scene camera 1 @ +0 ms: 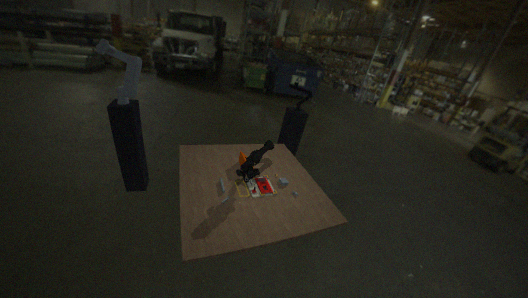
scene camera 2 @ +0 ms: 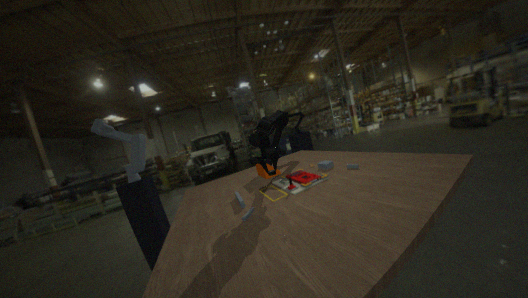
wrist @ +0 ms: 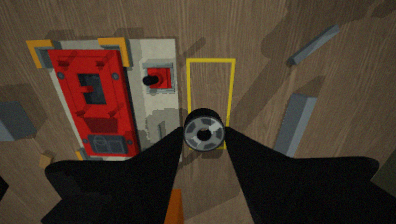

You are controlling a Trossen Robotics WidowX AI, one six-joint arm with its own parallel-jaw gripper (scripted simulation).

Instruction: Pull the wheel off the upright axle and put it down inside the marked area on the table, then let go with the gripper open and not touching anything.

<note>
The gripper (wrist: 203, 130) carries a wheel (wrist: 203, 118).
</note>
